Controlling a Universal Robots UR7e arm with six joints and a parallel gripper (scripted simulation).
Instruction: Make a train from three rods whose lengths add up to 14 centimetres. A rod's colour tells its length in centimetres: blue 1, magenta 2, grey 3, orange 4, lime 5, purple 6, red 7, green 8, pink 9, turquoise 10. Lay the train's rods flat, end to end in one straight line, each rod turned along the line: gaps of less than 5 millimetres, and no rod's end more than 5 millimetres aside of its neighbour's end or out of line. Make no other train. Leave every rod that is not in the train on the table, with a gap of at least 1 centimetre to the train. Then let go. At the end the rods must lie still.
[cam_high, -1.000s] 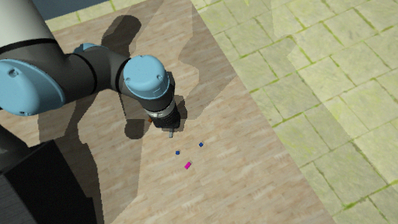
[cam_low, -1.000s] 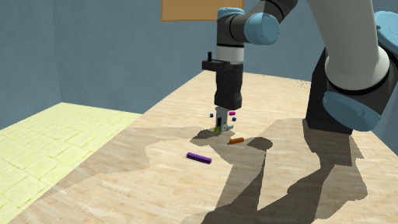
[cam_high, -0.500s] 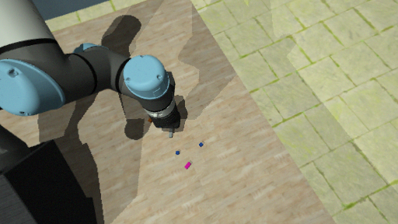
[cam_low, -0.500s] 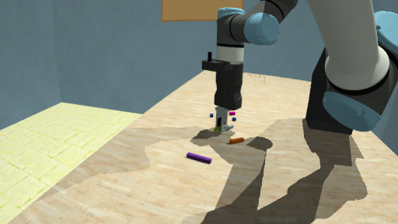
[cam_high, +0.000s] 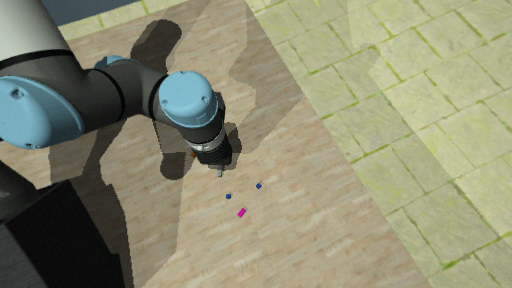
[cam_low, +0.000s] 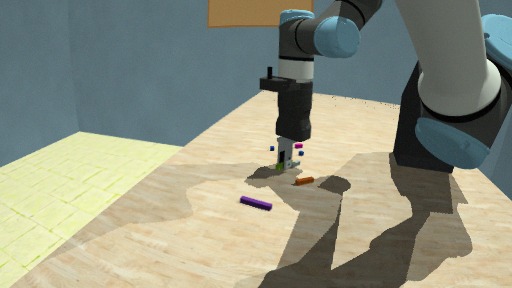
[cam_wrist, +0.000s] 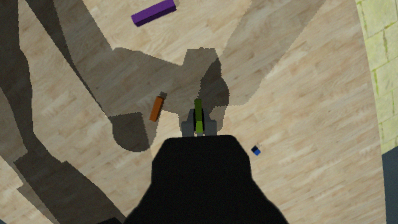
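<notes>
Right now the lime rod is 10 mm below my hand. Round my hand: orange rod: 50 mm behind, 40 mm to the left, 30 mm below; then grey rod: 20 mm behind, 40 mm to the right, 30 mm below; then purple rod: 30 mm ahead, 150 mm to the left, 30 mm below.
</notes>
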